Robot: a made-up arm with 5 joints.
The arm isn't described. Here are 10 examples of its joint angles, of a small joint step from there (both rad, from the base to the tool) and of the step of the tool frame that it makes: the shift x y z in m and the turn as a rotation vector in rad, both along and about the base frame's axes.
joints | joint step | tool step
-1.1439 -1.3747 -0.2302 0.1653 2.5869 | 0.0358 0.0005 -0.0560 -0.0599 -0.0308 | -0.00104 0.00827 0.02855 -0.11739 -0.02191 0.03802
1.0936 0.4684 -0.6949 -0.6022 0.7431 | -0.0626 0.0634 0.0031 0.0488 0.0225 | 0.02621 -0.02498 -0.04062 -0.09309 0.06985 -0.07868
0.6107 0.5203 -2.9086 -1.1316 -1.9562 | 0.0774 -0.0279 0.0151 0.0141 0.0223 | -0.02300 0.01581 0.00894 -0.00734 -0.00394 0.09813
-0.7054 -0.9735 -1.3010 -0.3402 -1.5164 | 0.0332 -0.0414 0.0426 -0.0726 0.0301 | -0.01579 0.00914 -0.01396 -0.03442 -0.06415 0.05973
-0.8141 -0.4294 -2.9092 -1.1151 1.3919 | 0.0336 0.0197 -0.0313 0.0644 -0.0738 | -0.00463 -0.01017 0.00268 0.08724 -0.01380 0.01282
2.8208 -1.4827 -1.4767 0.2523 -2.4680 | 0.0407 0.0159 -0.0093 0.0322 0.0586 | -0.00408 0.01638 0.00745 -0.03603 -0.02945 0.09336
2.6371 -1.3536 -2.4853 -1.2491 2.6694 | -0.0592 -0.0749 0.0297 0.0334 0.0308 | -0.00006 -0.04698 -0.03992 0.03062 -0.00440 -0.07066
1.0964 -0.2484 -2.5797 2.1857 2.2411 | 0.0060 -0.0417 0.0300 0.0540 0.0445 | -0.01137 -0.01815 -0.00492 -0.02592 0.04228 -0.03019
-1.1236 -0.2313 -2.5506 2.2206 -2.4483 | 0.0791 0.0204 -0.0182 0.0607 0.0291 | 0.01663 -0.00368 -0.00562 0.06248 0.01642 0.05396
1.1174 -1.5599 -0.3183 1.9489 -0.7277 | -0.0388 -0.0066 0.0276 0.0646 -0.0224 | -0.00193 -0.00732 -0.01716 -0.07505 0.04124 -0.01651
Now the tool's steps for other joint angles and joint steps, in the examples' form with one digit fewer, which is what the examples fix.
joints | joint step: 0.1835 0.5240 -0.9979 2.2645 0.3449 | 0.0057 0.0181 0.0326 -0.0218 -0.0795
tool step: -0.0114 0.0023 -0.0147 0.0706 0.0427 -0.0128
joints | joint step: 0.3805 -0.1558 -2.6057 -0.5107 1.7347 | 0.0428 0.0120 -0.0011 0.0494 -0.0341
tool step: 0.0149 0.0070 0.0036 -0.0204 0.0568 0.0089
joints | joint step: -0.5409 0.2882 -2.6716 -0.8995 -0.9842 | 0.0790 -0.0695 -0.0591 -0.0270 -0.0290
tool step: -0.0503 0.0490 0.0124 -0.0693 -0.1395 0.0505
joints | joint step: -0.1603 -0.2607 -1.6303 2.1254 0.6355 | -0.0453 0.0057 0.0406 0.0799 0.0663
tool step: -0.0122 -0.0165 -0.0220 0.0038 0.1276 -0.1087
